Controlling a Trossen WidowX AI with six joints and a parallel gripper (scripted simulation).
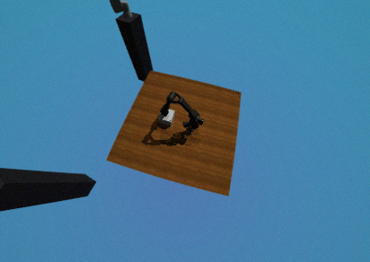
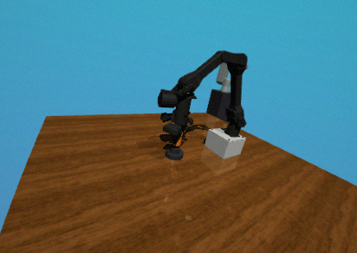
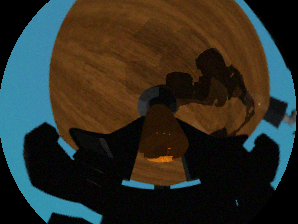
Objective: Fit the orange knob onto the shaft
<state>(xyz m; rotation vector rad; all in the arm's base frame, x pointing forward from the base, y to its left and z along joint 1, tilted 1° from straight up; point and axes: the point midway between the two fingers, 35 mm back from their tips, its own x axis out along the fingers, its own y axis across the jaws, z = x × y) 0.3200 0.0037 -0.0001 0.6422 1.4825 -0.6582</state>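
Now: gripper tip 20 mm below the orange knob. From my gripper tip the other things lie so: round dark pedestal (40 mm below).
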